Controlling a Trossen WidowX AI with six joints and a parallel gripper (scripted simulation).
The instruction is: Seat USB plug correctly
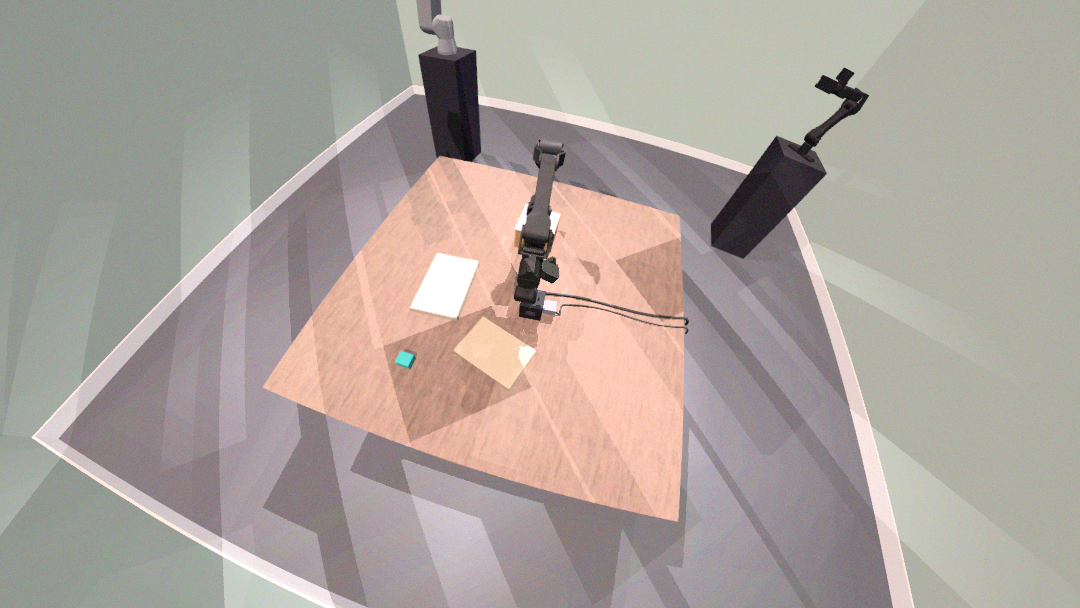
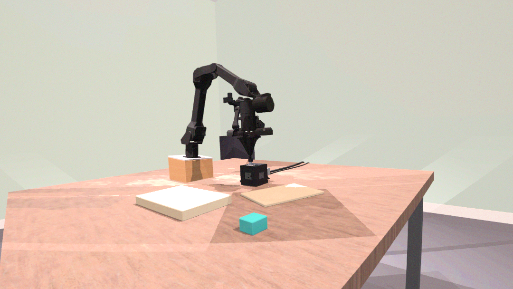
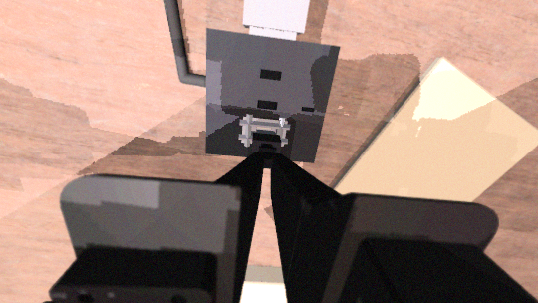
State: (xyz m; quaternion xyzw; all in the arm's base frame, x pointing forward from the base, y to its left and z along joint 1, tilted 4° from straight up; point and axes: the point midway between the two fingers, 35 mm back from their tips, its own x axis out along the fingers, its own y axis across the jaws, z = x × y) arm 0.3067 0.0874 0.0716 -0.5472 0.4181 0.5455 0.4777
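Right now the dark USB plug is 20 mm below my gripper tip. Also, from my gripper tip: teal block: 330 mm ahead, 280 mm to the right, 100 mm below; thick white slab: 300 mm to the right, 100 mm below, 30 mm ahead; thin cream board: 190 mm ahead, 110 mm below, 30 mm to the right.
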